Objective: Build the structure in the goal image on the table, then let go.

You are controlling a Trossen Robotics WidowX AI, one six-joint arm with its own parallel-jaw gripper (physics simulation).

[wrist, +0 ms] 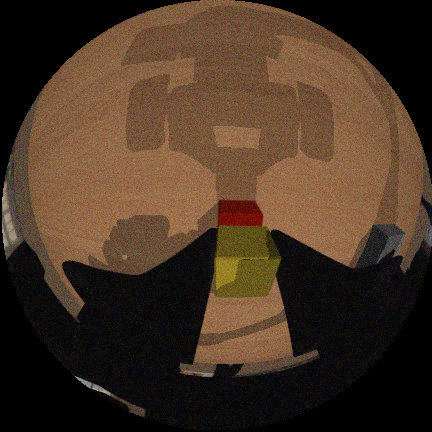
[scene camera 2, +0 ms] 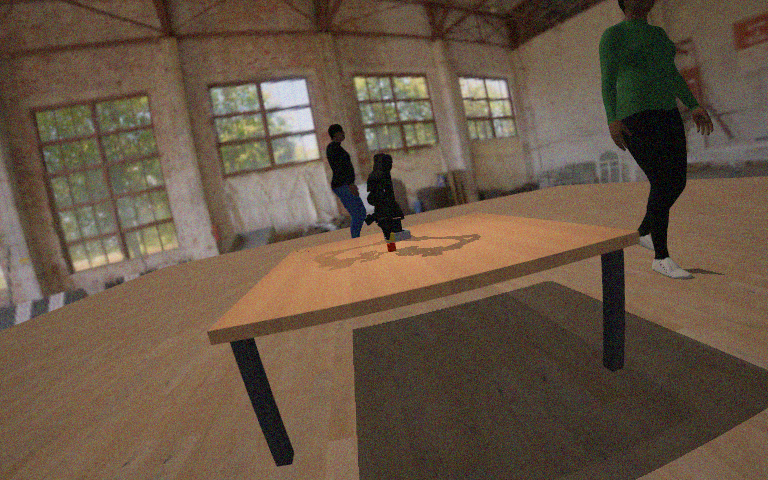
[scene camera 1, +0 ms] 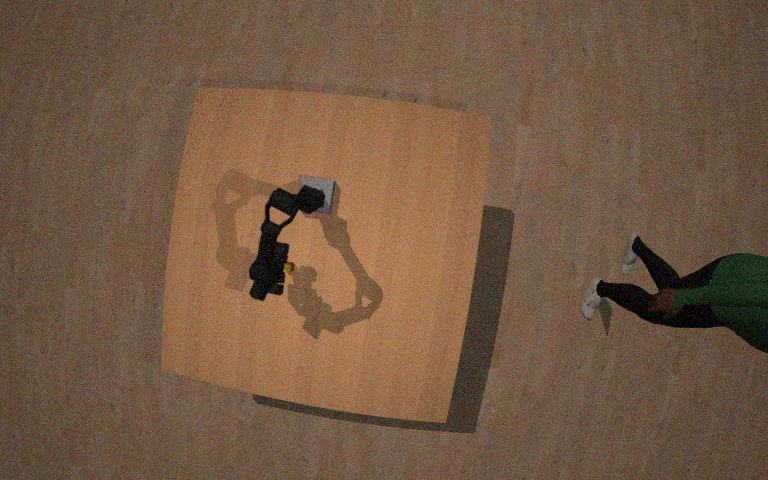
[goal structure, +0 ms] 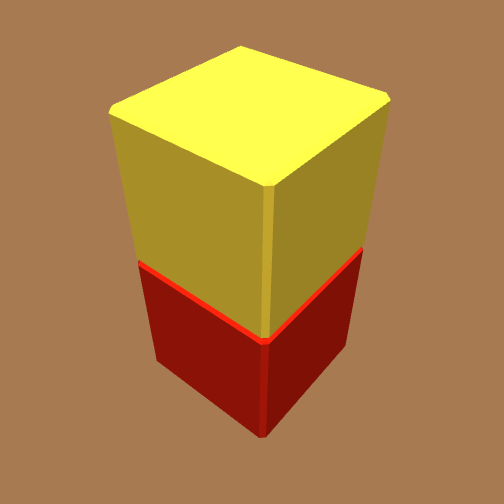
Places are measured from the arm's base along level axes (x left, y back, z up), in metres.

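Pixels of known places: gripper, fingertip midpoint: (wrist: 243, 235) (scene camera 2: 387, 239) (scene camera 1: 283, 266); arm's base, origin of the base link: (scene camera 2: 397, 231) (scene camera 1: 315, 198).
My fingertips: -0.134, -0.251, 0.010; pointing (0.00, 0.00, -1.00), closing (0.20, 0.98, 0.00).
For each thing: its top centre in the pictures, then the offset to it from my fingertips, as dx, dy, dz. Level surfaces: height alone.
- yellow block, middle of its top: (wrist: 245, 281) (scene camera 1: 285, 267) (scene camera 2: 389, 233) +0.014, -0.003, +0.025
- red block, middle of its top: (wrist: 239, 233) (scene camera 2: 390, 243) +0.010, -0.002, -0.020
- table, its level: dz -0.053
A yellow block (scene camera 1: 288, 267) (scene camera 2: 391, 238) (wrist: 245, 260) is between the fingers of my gripper (wrist: 243, 235), which is shut on it. A red block (scene camera 2: 391, 247) (wrist: 240, 213) stands on the table (scene camera 1: 396, 226) (scene camera 2: 453, 266) (wrist: 125, 185). The yellow block is right above the red block in the scene camera 2 view, with no clear gap between them; whether they touch is too small to tell. In the wrist view the yellow block covers the lower part of the red block. In the scene camera 1 view a thin red edge shows beside the yellow block.
The arm's grey base block (scene camera 1: 327, 186) (scene camera 2: 402, 234) (wrist: 382, 245) stands on the table, to the right in the wrist view. The arm's shadows lie across the table. A person in green (scene camera 1: 741, 288) (scene camera 2: 640, 67) and a person in black and blue (scene camera 2: 341, 164) are off the table.
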